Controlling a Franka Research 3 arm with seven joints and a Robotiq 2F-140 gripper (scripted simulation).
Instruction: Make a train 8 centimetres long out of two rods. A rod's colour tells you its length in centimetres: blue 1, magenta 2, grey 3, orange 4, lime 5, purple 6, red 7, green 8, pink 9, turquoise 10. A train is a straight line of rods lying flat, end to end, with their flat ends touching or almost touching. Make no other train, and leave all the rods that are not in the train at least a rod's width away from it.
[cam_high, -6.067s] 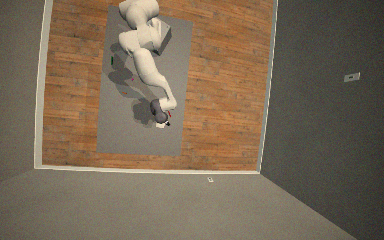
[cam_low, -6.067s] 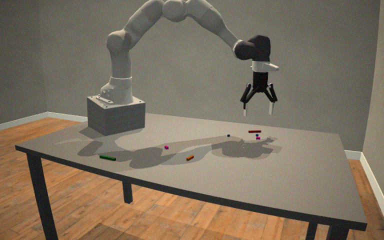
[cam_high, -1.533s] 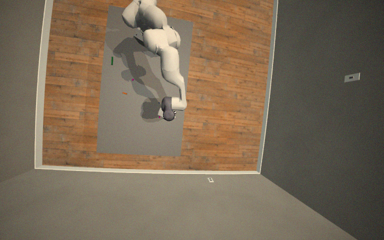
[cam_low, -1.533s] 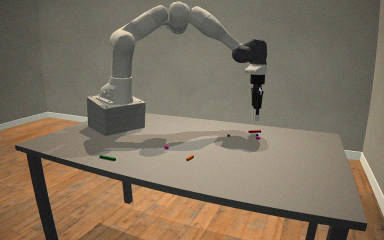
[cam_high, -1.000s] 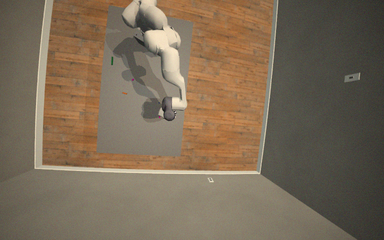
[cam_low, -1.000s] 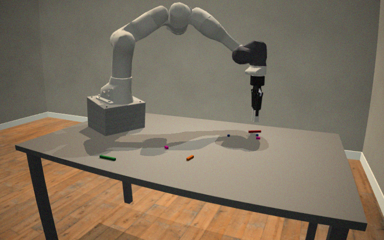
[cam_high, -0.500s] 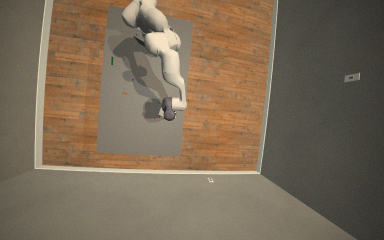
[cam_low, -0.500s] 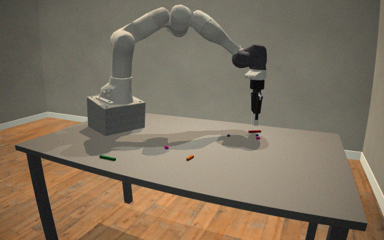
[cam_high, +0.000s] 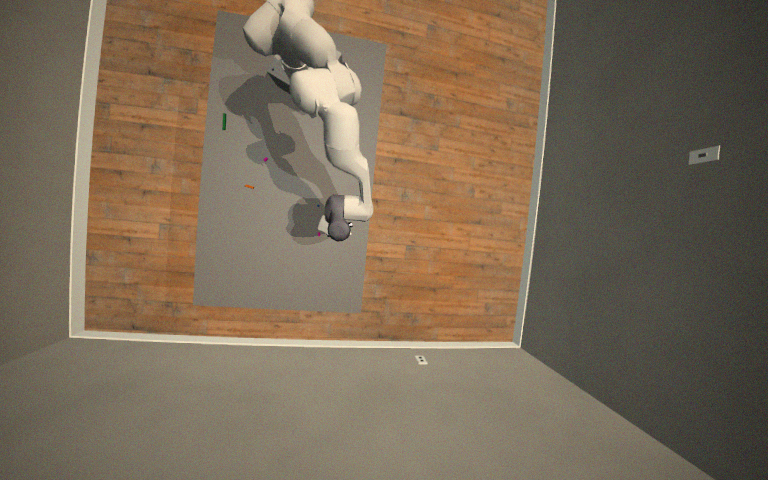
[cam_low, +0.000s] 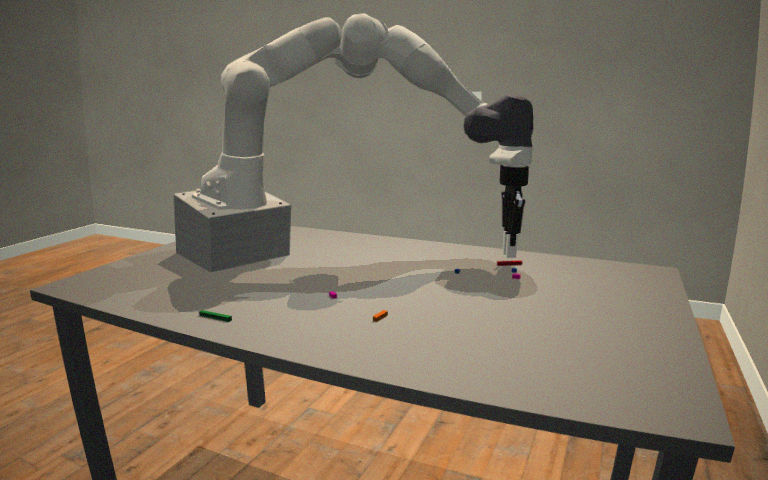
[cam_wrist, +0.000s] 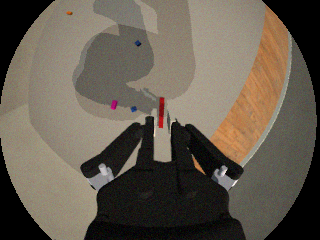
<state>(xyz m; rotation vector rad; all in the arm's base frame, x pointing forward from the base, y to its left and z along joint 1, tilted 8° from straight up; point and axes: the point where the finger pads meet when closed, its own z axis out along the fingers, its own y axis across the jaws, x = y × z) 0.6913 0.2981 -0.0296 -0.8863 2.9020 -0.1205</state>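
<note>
The red rod is 50 mm below my hand. Also, from my hand: orange rod: 490 mm to the right, 130 mm behind, 50 mm below; then green rod: 670 mm to the right, 430 mm behind, 50 mm below.
</note>
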